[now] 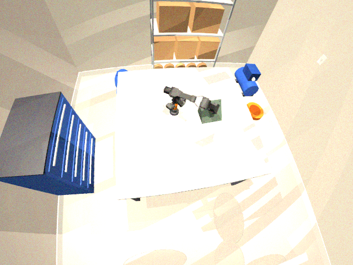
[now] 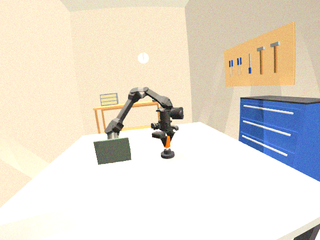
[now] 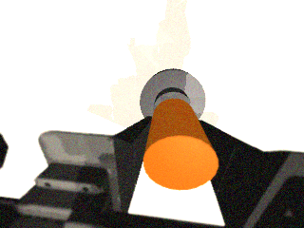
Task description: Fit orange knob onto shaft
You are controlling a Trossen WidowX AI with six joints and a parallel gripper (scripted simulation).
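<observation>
The orange knob is 3 cm above my gripper tip. Also, from my gripper tip: round grey pedestal (4 cm below).
</observation>
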